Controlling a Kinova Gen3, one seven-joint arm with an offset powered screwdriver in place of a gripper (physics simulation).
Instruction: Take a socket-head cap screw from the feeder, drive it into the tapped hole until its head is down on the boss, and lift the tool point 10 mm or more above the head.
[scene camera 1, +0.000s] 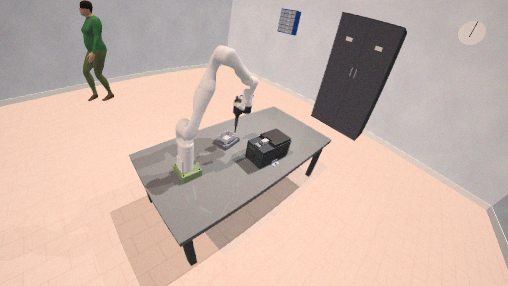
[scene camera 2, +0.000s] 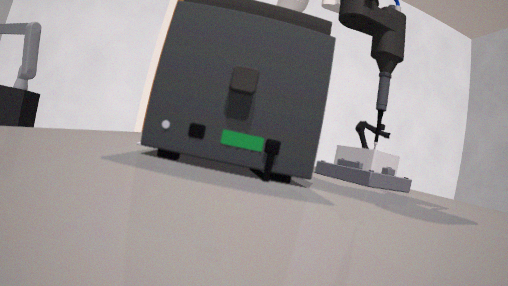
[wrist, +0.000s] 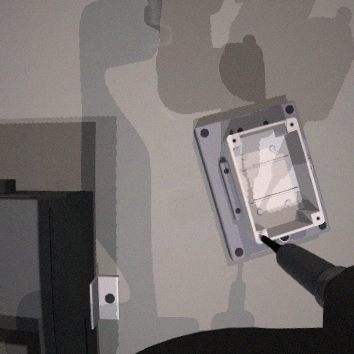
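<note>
My gripper, a black screwdriver (scene camera 1: 235, 132) (scene camera 2: 376, 143) (wrist: 263, 237), points down with its bit tip at one corner of the open white housing (scene camera 1: 227, 136) (scene camera 2: 387, 159) (wrist: 244, 185). A small silvery cap screw (scene camera 2: 375, 145) shows at the bit's end, right at the housing's top edge; I cannot tell how far it sits in the hole. In the wrist view the bit covers that corner's boss and hole. The black feeder (scene camera 1: 267, 150) (scene camera 2: 200, 75) (wrist: 72, 250) stands apart from the housing.
A grey fixture plate (scene camera 2: 345, 175) (wrist: 212, 165) carries the housing. A dark bent bracket (scene camera 2: 361, 131) shows beside the bit. A small white tab (wrist: 109, 290) sits at the feeder's side. A person (scene camera 1: 93, 42) stands beyond the table (scene camera 1: 200, 205); a dark cabinet (scene camera 1: 357, 75) is by the wall.
</note>
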